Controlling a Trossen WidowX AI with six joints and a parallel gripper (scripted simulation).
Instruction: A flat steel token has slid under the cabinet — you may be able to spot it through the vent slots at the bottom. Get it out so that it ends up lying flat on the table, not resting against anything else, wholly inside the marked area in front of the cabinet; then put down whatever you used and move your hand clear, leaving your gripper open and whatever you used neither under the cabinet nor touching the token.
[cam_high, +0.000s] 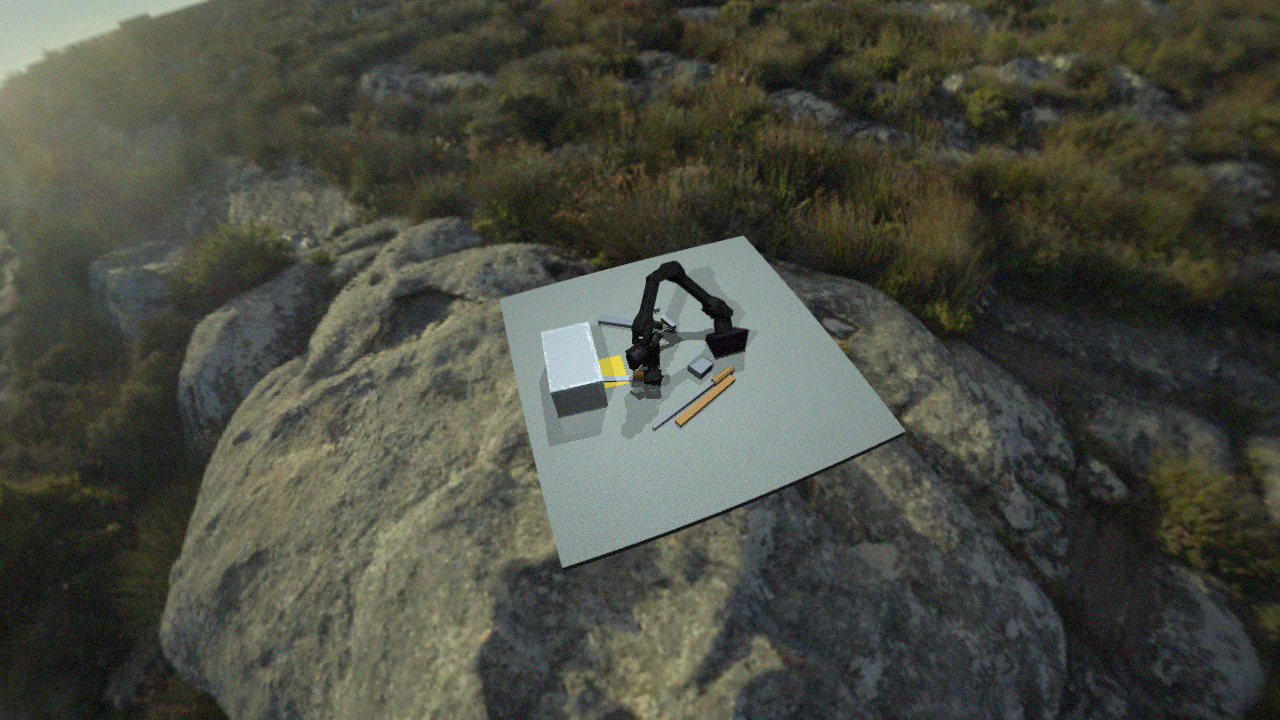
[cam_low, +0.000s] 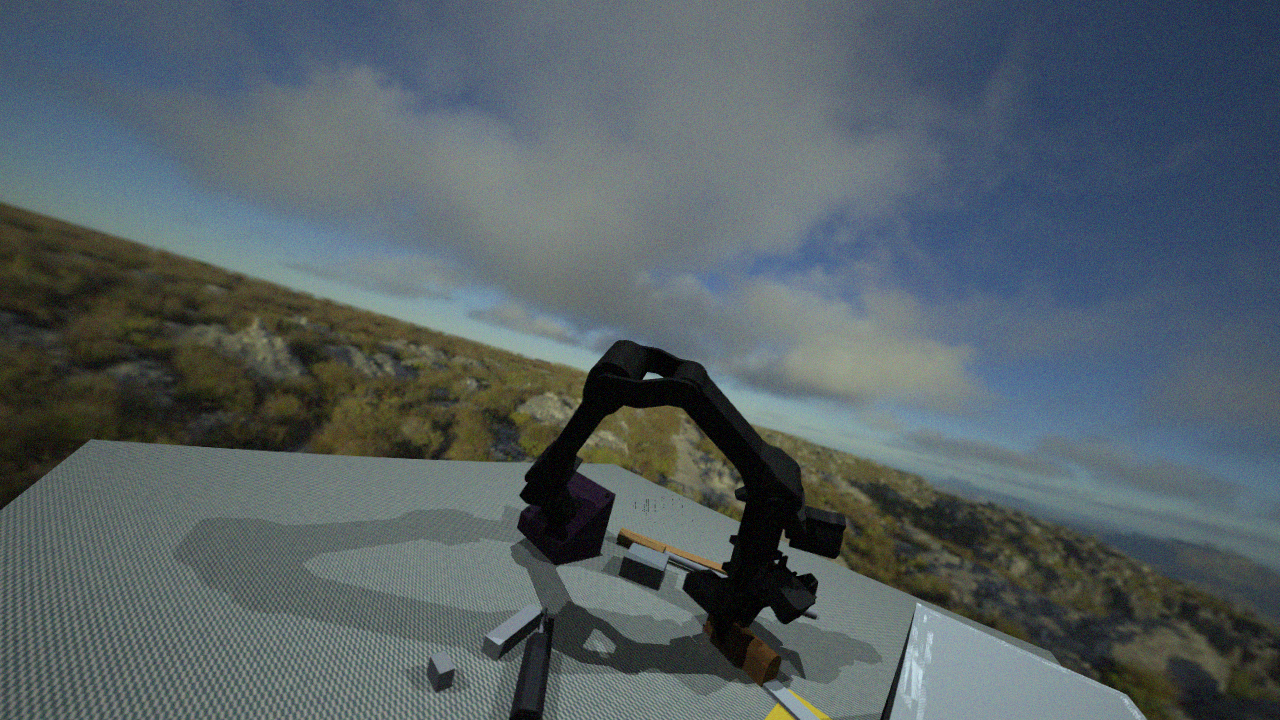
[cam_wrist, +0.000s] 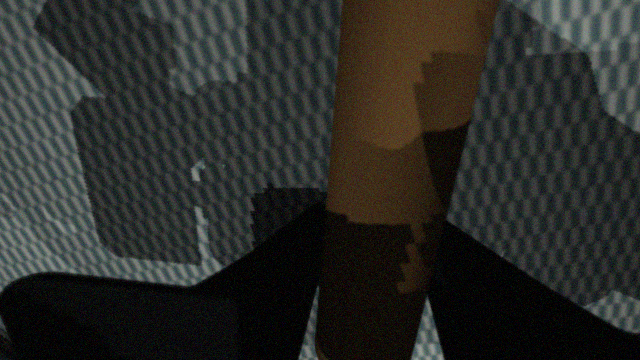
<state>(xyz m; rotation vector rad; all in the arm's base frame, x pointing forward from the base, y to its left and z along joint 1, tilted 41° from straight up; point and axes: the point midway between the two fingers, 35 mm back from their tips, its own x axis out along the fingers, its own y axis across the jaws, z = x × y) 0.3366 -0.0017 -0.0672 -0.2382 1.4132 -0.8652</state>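
Now: gripper tip 180 mm past the grey block, 40 mm to the right of it and 10 mm below it. The rest, counted from my gripper tip: grey bar 240 mm to the right, 180 mm behind; small grey cube 330 mm to the right, 170 mm behind; wooden stick 180 mm to the left, 140 mm behind.
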